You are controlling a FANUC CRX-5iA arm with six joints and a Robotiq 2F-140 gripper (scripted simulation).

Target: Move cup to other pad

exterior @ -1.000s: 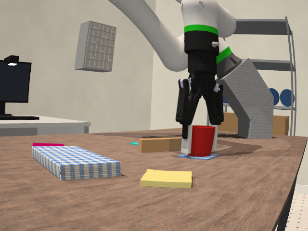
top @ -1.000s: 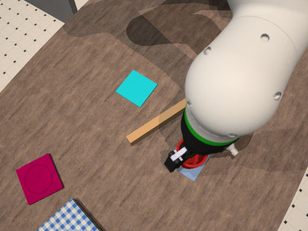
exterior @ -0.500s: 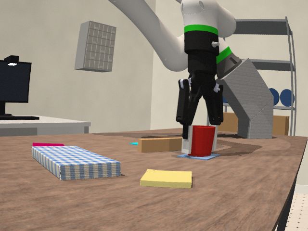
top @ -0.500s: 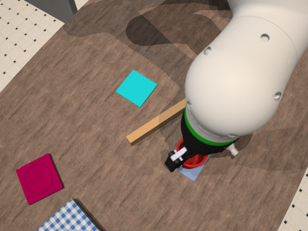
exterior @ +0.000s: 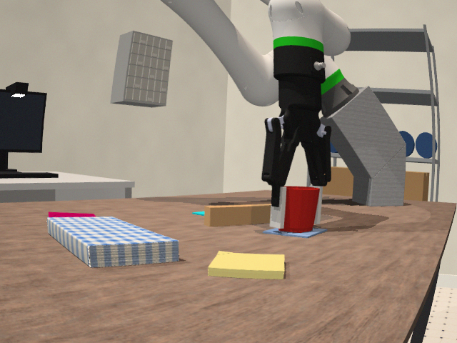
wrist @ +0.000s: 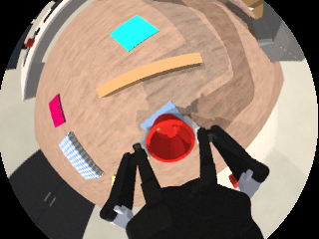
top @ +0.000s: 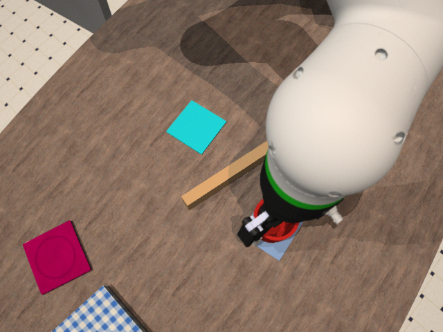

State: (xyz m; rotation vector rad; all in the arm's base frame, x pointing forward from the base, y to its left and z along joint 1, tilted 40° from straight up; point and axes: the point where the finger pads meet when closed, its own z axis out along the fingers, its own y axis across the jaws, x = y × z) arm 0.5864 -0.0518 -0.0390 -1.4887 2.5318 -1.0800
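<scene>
My hand is 2 cm above the red cup. Also, from my hand: orange rail 7 cm behind, 9 cm to the right, 3 cm below; blue marble 1 cm behind, 2 cm to the right, 2 cm below; blue-checked cloth stack 29 cm ahead, 18 cm to the right, 3 cm below.
</scene>
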